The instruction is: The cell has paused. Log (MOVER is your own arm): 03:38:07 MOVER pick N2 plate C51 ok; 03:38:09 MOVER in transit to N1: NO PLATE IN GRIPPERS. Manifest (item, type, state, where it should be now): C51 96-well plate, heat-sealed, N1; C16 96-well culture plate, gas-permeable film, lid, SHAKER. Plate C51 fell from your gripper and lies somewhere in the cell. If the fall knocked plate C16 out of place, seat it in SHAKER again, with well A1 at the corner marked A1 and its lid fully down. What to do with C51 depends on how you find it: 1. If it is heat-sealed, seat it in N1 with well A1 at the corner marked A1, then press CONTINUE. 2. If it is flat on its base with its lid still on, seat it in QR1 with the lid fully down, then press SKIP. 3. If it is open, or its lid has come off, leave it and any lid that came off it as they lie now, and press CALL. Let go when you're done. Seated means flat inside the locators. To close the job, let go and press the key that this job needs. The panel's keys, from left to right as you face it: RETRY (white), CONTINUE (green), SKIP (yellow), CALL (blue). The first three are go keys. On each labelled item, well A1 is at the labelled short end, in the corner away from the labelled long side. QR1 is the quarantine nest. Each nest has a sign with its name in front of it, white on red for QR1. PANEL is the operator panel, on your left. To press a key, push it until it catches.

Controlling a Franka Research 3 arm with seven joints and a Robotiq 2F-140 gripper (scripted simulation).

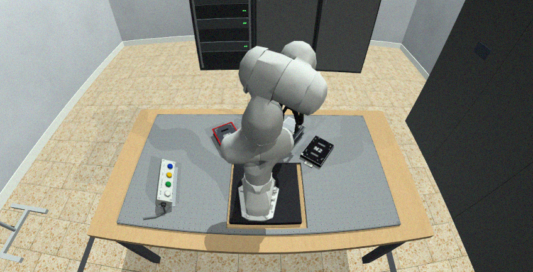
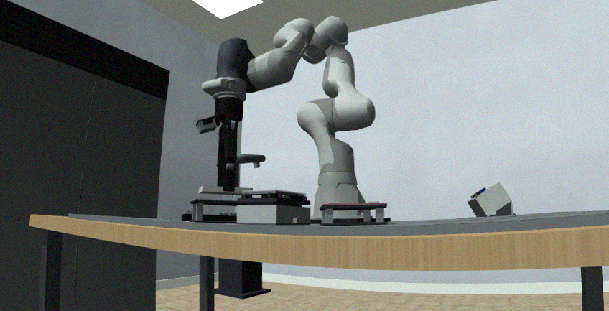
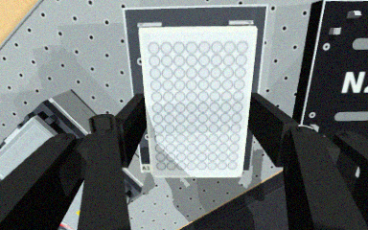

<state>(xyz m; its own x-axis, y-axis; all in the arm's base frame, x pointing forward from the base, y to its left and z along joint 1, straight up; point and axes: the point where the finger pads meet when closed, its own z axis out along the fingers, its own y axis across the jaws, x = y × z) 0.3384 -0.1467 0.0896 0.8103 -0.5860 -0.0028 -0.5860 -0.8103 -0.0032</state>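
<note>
My hand is 2 cm above the 96-well plate. The rest, counted from my hand: QR1 nest 32 cm to the left, 7 cm below, 3 cm behind; A1 mark 9 cm to the left, 5 cm below, 3 cm behind; blue key 58 cm to the left, 27 cm behind, 4 cm below.
</note>
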